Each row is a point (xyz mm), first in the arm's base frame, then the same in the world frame.
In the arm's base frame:
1: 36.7 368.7 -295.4
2: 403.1 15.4 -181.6
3: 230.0 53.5 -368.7
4: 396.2 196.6 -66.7
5: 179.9 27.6 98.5
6: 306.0 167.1 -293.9
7: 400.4 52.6 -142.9
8: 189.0 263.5 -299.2
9: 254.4 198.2 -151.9
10: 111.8 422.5 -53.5
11: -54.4 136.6 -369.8
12: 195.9 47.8 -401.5
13: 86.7 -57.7 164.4
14: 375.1 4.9 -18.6
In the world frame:
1: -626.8 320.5 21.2
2: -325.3 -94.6 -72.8
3: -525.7 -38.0 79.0
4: -308.4 75.8 -202.3
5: -107.4 171.4 28.1
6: -504.4 19.0 -64.4
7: -308.7 -52.5 -101.8
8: -565.7 153.8 -31.5
9: -399.0 131.2 -75.4
10: -430.7 408.7 -123.1
11: -594.7 195.8 247.3
12: -555.5 -33.8 115.9
13: -19.7 202.3 136.0
14: -179.8 -15.8 -81.7

